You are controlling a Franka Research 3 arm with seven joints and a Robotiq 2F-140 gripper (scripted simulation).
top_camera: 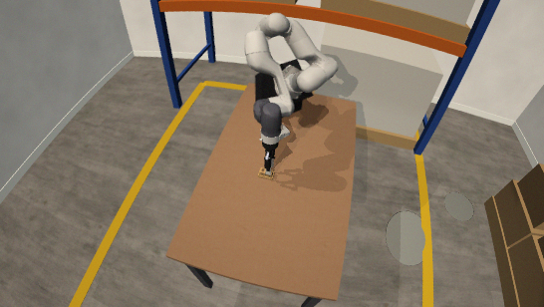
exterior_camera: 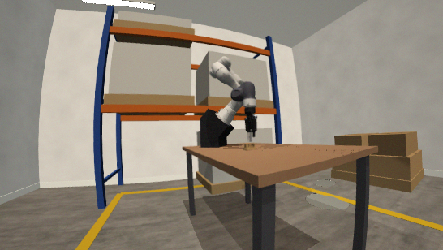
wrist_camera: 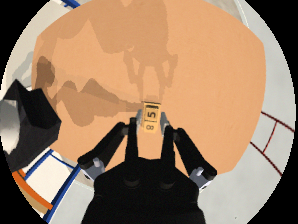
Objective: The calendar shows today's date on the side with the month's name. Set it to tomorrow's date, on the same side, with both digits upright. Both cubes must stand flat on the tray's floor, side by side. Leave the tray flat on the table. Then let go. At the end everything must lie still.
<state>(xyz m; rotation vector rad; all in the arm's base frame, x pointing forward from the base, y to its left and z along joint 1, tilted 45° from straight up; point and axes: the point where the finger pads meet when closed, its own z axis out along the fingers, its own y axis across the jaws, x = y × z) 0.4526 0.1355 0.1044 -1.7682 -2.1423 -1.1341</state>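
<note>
The wooden tray is 1 cm ahead of my hand, 2 cm to the right of it and 7 cm below it.
</note>
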